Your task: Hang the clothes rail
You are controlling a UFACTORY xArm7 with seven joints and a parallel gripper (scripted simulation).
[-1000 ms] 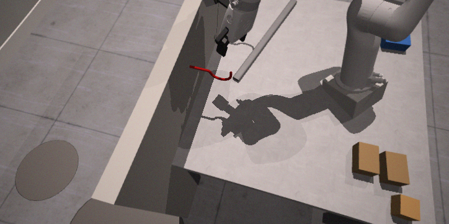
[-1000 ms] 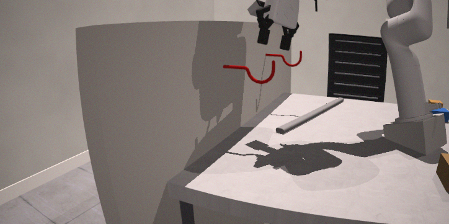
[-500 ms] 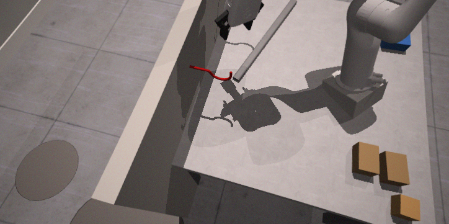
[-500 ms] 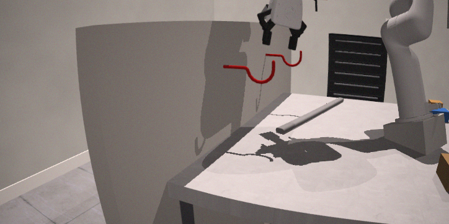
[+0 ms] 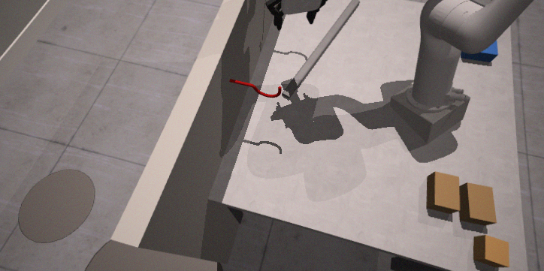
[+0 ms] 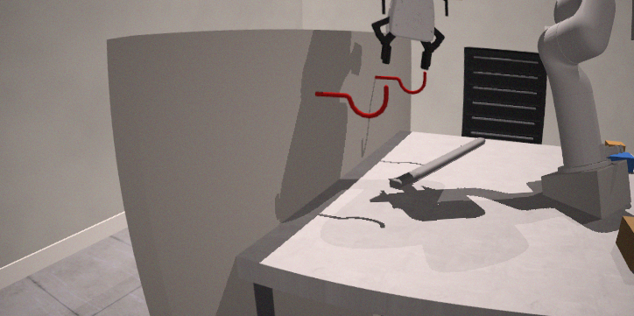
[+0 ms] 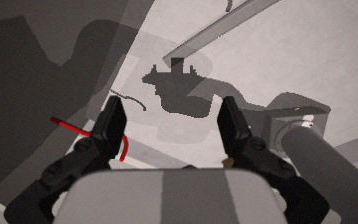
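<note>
Now: hand 250 mm above the grey clothes rail, 160 mm to the left of it and 60 mm past it. Round my hand: grey wall panel (470 mm below, 140 mm ahead, 30 mm to the left); blue block (550 mm behind, 310 mm to the right, 230 mm below).
</note>
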